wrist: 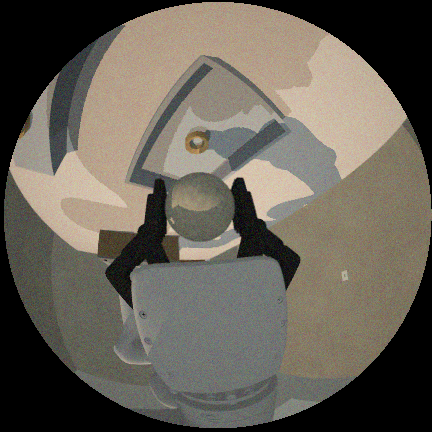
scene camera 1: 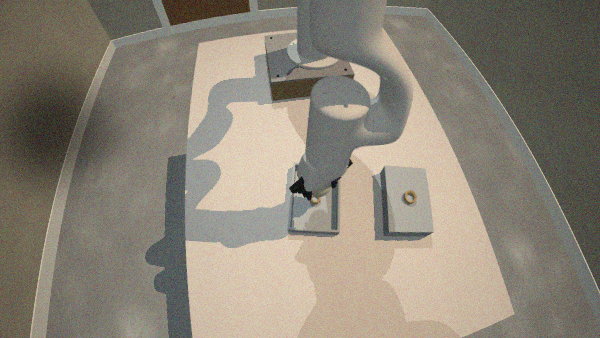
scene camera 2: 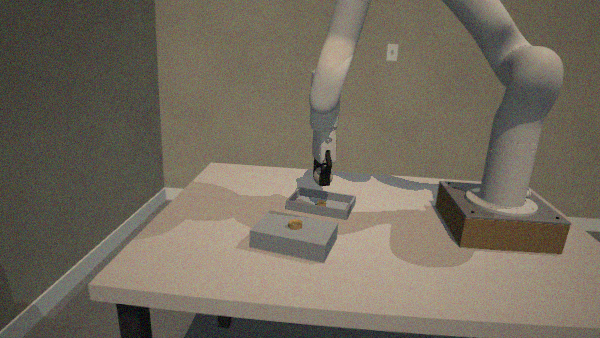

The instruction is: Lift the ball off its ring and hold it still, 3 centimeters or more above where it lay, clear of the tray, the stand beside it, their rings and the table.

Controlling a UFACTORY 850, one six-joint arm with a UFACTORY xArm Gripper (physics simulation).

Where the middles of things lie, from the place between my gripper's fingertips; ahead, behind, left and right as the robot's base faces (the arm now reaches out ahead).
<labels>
My gripper is now 7 cm above the grey tray point(scene camera 2: 336, 205) and 1 cm past it. The rest, counted from my hand: grey block stand point(scene camera 1: 406, 206) 24 cm to the left, 8 cm ahead, 5 cm below.
</labels>
